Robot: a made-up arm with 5 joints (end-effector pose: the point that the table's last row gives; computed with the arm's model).
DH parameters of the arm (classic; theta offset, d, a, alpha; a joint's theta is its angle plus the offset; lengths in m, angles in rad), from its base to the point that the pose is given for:
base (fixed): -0.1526 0 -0.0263 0
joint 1: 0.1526 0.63 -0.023 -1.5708
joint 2: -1.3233 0 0.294 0
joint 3: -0.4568 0 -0.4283 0
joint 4: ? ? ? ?
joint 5: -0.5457 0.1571 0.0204 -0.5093
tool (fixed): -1.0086 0.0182 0 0
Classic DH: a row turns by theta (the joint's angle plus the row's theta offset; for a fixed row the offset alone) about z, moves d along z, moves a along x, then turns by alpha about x.
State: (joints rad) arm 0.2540 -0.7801 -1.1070 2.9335 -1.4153
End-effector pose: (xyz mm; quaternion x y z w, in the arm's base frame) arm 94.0 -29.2 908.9 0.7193 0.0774 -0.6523 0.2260
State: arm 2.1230 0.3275 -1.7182 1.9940 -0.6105
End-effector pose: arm -268.3 502.3 688.5 0.7352 0.4386 -0.1075 0.5055
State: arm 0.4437 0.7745 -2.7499 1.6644 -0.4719
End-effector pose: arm 653.0 268.4 896.2 -0.9408 0.3067 0.1359 0.0495
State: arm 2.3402 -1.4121 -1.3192 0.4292 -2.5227
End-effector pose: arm 129.4 -84.1 1384.6 -0.2014 -0.4256 -0.7350 0.4879
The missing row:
joint 4: -1.3615 -0.04 -0.119 1.5708
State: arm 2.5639 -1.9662 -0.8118 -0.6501 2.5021
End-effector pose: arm 344.4 -208.3 1137.7 -0.3317 0.1873 -0.9062 0.1834
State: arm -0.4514 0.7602 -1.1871 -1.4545 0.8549
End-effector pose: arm 515.0 -286.4 592.7 -0.2553 0.4804 -0.3315 0.7708
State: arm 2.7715 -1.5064 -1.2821 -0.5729 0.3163
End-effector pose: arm 335.7 -97.7 1291.7 0.1472 -0.2005 0.6524 0.7159
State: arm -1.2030 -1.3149 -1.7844 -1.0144 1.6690
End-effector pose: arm -244.4 521.3 1194.0 -0.4759 -0.4572 -0.4316 0.6150
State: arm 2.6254 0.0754 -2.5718 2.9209 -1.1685
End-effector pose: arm -241.8 197.1 1092.8 0.3959 0.8011 0.0134 0.4488
